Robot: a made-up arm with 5 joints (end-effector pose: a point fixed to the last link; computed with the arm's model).
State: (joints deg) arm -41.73 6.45 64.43 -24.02 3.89
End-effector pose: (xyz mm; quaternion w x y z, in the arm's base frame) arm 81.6 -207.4 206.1 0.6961 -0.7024 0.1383 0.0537
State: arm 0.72 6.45 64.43 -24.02 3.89
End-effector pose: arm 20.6 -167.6 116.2 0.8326 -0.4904 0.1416 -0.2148
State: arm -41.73 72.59 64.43 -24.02 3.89
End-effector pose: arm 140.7 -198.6 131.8 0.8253 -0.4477 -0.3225 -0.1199
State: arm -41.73 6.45 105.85 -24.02 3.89
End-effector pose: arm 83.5 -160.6 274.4 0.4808 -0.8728 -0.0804 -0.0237
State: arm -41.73 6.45 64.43 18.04 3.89
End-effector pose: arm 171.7 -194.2 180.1 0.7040 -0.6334 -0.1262 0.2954
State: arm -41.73 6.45 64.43 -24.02 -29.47
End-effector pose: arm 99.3 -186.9 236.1 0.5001 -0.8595 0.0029 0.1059
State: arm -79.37 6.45 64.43 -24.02 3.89
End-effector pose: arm 165.1 -183.4 261.7 0.4952 -0.8113 0.1196 0.2868
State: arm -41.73 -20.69 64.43 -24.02 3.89
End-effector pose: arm 82.4 -193.1 244.5 0.5727 -0.7434 0.3229 0.1231
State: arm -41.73 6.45 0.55 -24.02 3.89
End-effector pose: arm 16.0 -187.3 102.9 0.8456 -0.2733 0.4311 0.1562
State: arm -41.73 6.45 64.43 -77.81 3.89
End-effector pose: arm -5.4 -130.9 234.3 0.5525 -0.6544 0.4451 -0.2614
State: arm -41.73 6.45 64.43 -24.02 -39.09
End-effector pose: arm 102.4 -177.7 242.7 0.4349 -0.8918 -0.0366 0.1195
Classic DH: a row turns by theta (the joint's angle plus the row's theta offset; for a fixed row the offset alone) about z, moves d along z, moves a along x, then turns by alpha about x. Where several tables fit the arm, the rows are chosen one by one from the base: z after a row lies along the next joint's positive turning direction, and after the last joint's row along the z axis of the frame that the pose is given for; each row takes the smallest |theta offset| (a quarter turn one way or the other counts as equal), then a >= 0, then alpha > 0; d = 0 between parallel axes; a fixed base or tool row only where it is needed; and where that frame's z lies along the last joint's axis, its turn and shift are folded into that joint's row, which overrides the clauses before.
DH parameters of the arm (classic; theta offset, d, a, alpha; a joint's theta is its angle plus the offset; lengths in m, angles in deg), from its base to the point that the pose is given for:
base (fixed): 46.77 0.2723 0.0465 128.6
joint 1: 59.61 0.1486 -0.0268 -57.64
joint 2: 48.39 -0.0082 -0.0167 -80.3
joint 3: 0 0.0011 -0.0186 80.3
joint 4: -0.29 0.0178 -0.055 108.83
joint 5: 89.56 -0.0377 0.0204 75.91
tool (fixed): 69.97 -0.0694 0 0

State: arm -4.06 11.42 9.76 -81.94 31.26
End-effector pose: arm -33.7 -61.7 143.7 0.6837 0.1105 0.7010 -0.1701
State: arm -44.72 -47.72 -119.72 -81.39 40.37
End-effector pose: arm 60.2 -88.9 295.6 0.2656 -0.6730 -0.6858 0.0792
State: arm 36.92 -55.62 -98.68 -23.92 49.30
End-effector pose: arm 42.3 33.9 271.6 0.0984 -0.9464 -0.2993 -0.0711
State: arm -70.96 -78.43 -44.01 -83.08 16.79
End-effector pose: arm 141.0 -6.9 298.6 0.2372 0.0001 -0.8548 0.4615
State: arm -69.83 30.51 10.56 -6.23 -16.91
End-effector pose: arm 146.1 -205.7 110.2 0.7819 -0.4907 0.0368 0.3827
